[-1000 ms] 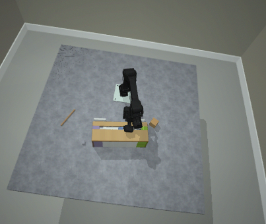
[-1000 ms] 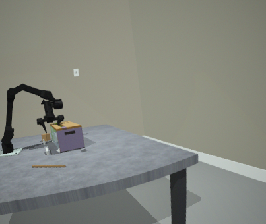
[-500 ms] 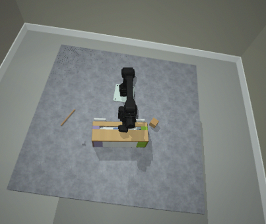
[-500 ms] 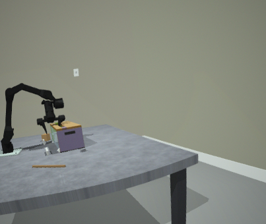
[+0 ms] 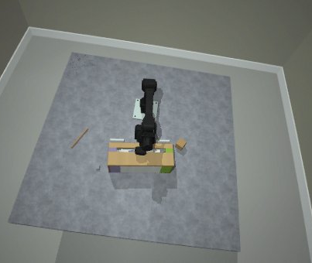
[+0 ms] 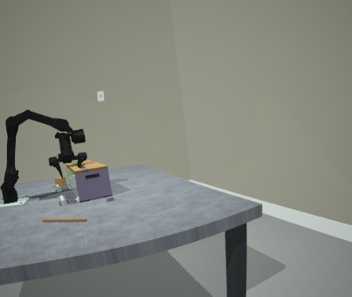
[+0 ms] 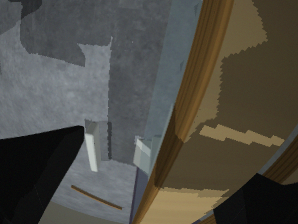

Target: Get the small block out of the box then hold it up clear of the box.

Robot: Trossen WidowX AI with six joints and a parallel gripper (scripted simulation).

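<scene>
The blue block is 50 mm ahead of my gripper tip and 20 mm to the right of it. The rest, counted from my gripper tip: wooden stick (350 mm to the right, 100 mm behind, 80 mm below); tan cube (300 mm to the left, 60 mm below, 30 mm behind); box (40 mm ahead, 30 mm to the left, 20 mm below).
</scene>
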